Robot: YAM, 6 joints.
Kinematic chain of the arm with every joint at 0, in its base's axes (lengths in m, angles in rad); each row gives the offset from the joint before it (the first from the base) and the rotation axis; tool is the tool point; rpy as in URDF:
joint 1: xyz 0 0 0.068 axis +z
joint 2: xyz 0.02 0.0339 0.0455 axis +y
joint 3: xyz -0.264 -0.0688 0 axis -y
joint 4: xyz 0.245 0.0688 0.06 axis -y
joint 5: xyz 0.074 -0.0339 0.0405 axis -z
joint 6: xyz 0.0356 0 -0.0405 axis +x
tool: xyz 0 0 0 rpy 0 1.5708 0
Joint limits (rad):
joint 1: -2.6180..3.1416
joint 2: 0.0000..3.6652
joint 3: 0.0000..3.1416
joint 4: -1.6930..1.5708
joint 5: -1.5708..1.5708
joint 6: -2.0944..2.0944
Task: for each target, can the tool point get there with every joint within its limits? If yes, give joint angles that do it. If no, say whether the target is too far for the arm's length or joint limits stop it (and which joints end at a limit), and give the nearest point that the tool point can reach.
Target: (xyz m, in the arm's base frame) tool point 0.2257 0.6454 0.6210
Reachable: no: too far | nearest point 0.1707 0.4882 0.4936 | short by 0.210 m
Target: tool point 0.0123 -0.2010 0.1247
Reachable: yes | joints -1.6600 1.5699 0.6371 -0.7973 -1.0103 -1.2486
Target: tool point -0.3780 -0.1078 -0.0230
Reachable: no: joint limits stop it (at a limit: joint 1) | nearest point -0.3480 -0.1598 -0.0230 | short by 0.060 m
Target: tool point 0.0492 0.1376 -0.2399
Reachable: yes | joints 1.1693 3.3618 1.4187 -0.7645 -0.2420 1.2350
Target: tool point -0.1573 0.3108 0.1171
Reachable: yes | joints 2.1384 1.9764 0.7865 0.7697 1.3171 -1.5157
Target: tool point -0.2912 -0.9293 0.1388
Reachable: no: too far | nearest point -0.1931 -0.6161 0.1301 | short by 0.328 m
